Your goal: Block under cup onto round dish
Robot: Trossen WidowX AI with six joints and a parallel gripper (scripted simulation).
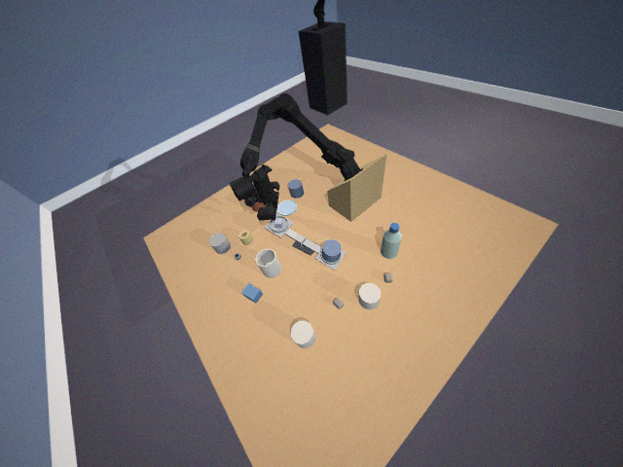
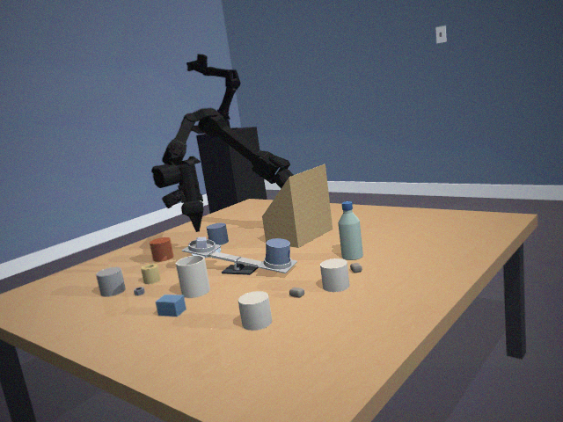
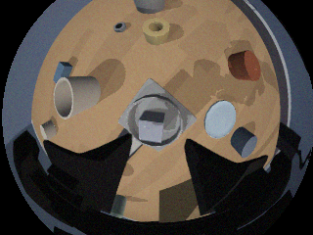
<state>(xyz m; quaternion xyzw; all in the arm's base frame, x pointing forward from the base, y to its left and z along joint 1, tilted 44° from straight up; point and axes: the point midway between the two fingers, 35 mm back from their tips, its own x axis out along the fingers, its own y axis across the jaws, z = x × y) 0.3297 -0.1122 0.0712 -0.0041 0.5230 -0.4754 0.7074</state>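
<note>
My gripper tip is 10 mm to the right of the grey block and 40 mm above it. The rest, counted from my gripper tip: yellow ring (140 mm ahead, 90 mm to the right, 110 mm below); then round pale-blue dish (110 mm behind, 110 mm to the right, 130 mm below); then white cup (140 mm ahead, 120 mm to the left, 90 mm below).
</note>
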